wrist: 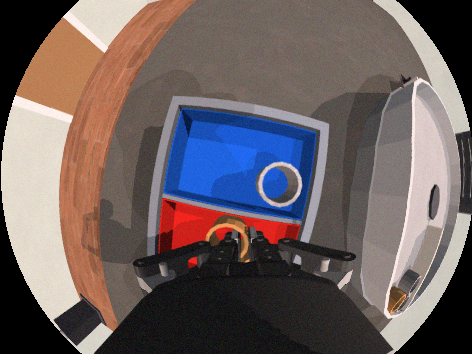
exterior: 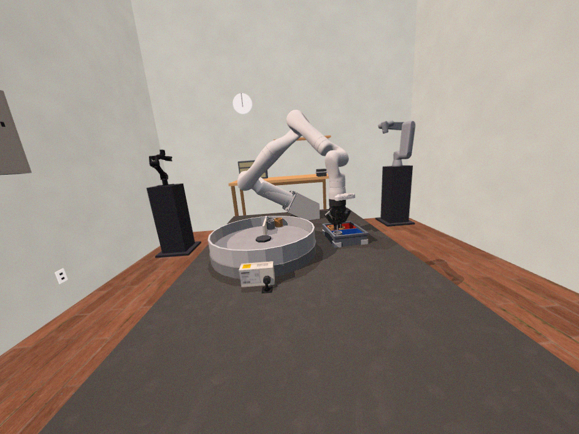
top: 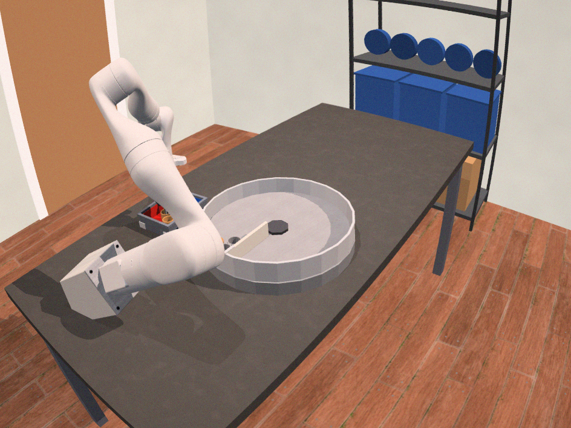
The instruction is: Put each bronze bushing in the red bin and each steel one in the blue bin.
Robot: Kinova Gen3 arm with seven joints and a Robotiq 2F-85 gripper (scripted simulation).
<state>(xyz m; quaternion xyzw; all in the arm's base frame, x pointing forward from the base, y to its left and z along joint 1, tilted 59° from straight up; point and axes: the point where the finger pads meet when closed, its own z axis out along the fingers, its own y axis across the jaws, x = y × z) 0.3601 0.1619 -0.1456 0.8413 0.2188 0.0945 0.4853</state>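
Now: the grey tray 2 cm ahead of my hand, 2 cm to the left of it and 2 cm below it. Also, from my hand: turntable: 10 cm ahead, 34 cm to the right, 1 cm above.
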